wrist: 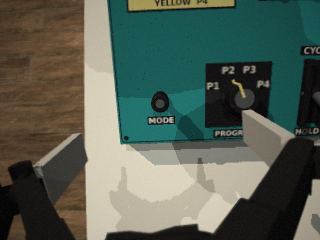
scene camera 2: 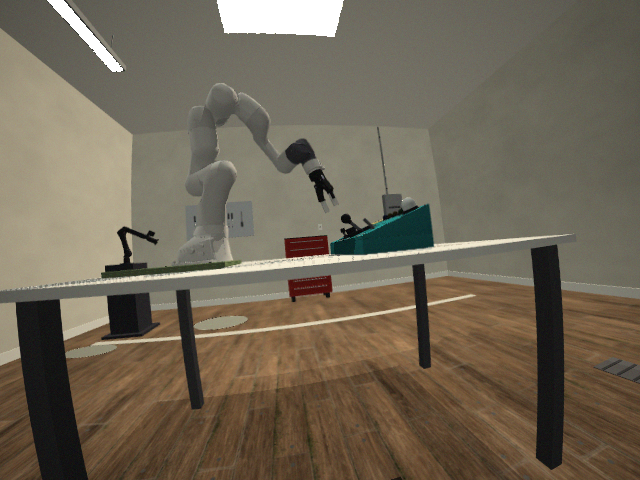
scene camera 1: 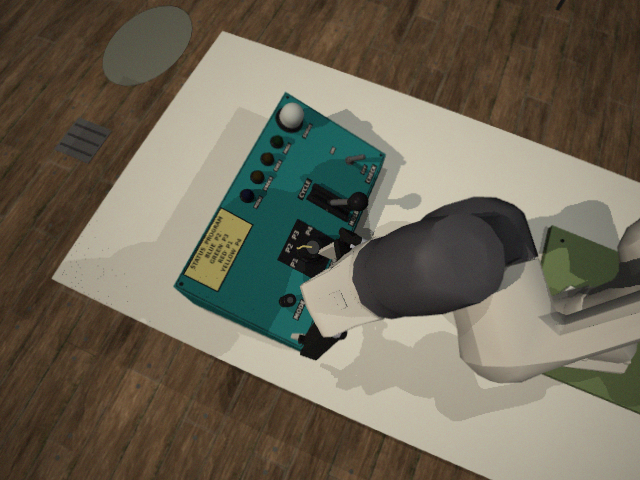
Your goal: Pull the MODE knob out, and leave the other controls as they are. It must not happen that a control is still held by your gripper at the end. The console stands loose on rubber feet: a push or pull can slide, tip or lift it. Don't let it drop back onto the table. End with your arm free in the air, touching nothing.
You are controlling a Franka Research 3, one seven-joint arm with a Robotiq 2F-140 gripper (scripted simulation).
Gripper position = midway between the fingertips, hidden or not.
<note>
I see my gripper (scene camera 1: 312, 295) and a teal console (scene camera 2: 413, 230).
The teal console is seen too in the wrist view (wrist: 190, 58). My gripper is seen too in the wrist view (wrist: 161, 136).
</note>
